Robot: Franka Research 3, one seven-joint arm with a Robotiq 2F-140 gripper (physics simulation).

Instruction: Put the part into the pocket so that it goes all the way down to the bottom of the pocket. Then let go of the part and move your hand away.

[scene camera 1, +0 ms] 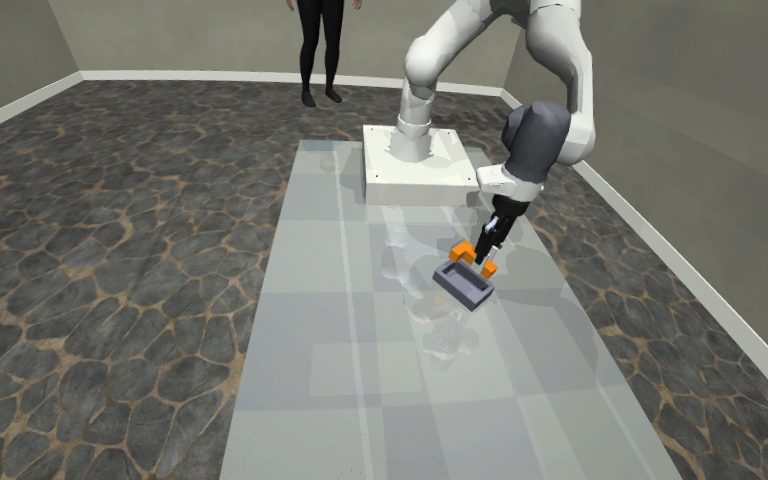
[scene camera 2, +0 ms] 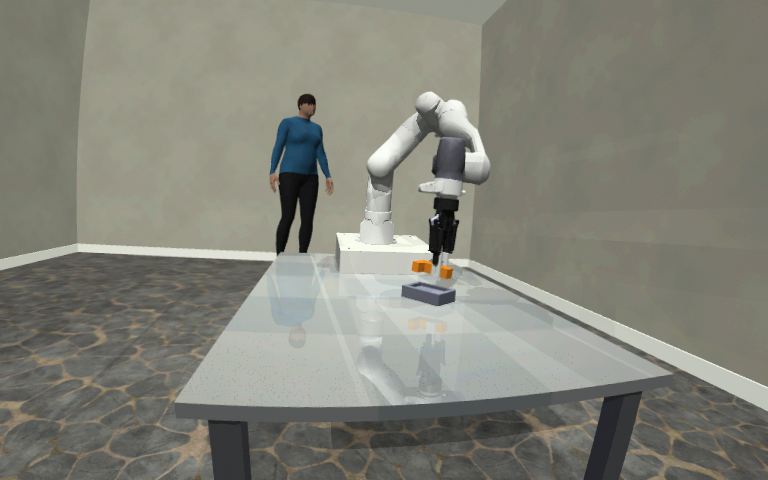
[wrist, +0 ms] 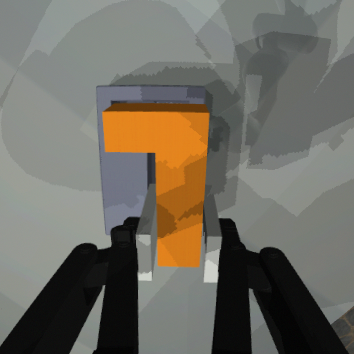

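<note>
The part is an orange L-shaped block (scene camera 1: 463,250) (scene camera 2: 421,266) (wrist: 180,175). My gripper (scene camera 1: 485,259) (scene camera 2: 440,262) (wrist: 179,202) is shut on its long arm, with a light finger pad on each side. The part hangs roughly level above the table, apart from the pocket block. The grey pocket block (scene camera 1: 474,300) (scene camera 2: 430,294) (wrist: 125,190) has an open recess in its top. In the wrist view the part overlaps the block and covers most of the recess. The short arm points left over the block's upper end, and the long arm's lower end reaches past the block's lower edge.
The pocket block rests on a glossy grey table (scene camera 1: 317,316) (scene camera 2: 317,362) with reflections and shadows. The white robot base (scene camera 1: 419,192) (scene camera 2: 373,262) stands at the table's far end. A person (scene camera 1: 321,39) (scene camera 2: 299,147) stands on the floor behind the table.
</note>
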